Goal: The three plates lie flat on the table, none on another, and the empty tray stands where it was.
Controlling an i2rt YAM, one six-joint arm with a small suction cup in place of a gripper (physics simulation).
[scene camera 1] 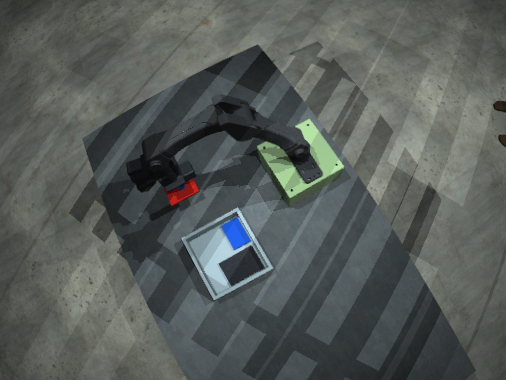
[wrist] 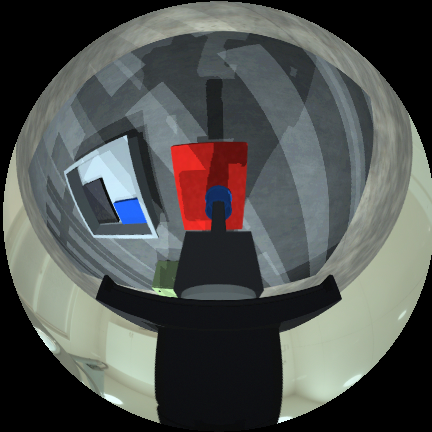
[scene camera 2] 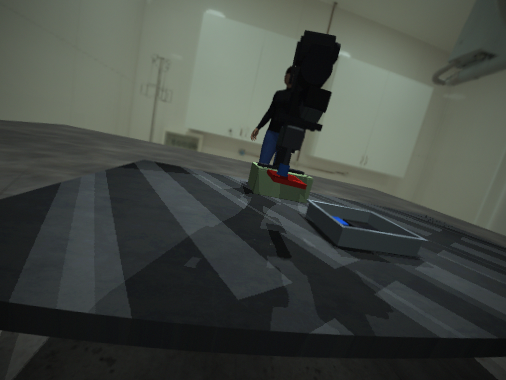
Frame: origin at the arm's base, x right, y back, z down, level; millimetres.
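Where they show: end effector, tool point: [scene camera 1: 182,186] [wrist: 218,192]; arm's base, origin of the base link: [scene camera 1: 299,156].
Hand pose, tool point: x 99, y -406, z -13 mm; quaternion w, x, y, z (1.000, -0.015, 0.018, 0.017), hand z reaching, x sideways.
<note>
Things, the pixels of their top centre, and the offset from my tool point. Level surfaces: height alone.
- red plate, middle of its top: [wrist: 210,193] [scene camera 2: 285,175] [scene camera 1: 180,188] dx -8, dy -7, dz -13 mm
- light grey tray, middle of its top: [wrist: 99,201] [scene camera 2: 360,217] [scene camera 1: 225,253] dx -262, dy +26, dz +65 mm
- blue plate, middle of its top: [wrist: 131,212] [scene camera 2: 329,218] [scene camera 1: 235,233] dx -206, dy +88, dz +101 mm
- black plate, middle of its top: [wrist: 98,203] [scene camera 1: 241,265] [scene camera 2: 367,228] dx -317, dy +51, dz +102 mm
- dark table, its level: dz +115 mm
A red plate [scene camera 1: 185,193] [scene camera 2: 295,181] [wrist: 192,185] hangs from the blue suction cup of my gripper [scene camera 1: 181,187] [scene camera 2: 283,170] [wrist: 218,199], held above the table beside the tray; its shadow lies apart below it. My gripper is shut on the red plate. The light grey tray [scene camera 1: 202,279] [scene camera 2: 380,244] [wrist: 143,188] stands on the table. Inside it lie a blue plate [scene camera 1: 236,233] [scene camera 2: 341,221] [wrist: 130,211] and a black plate [scene camera 1: 243,266] [wrist: 101,200], side by side. In scene camera 2 the tray wall partly hides both.
The arm's green base block [scene camera 1: 325,150] [scene camera 2: 260,186] [wrist: 165,276] stands near one long edge of the dark table [scene camera 1: 345,300] [scene camera 2: 165,280]. In scene camera 2 a person [scene camera 2: 272,117] stands beyond the table.
</note>
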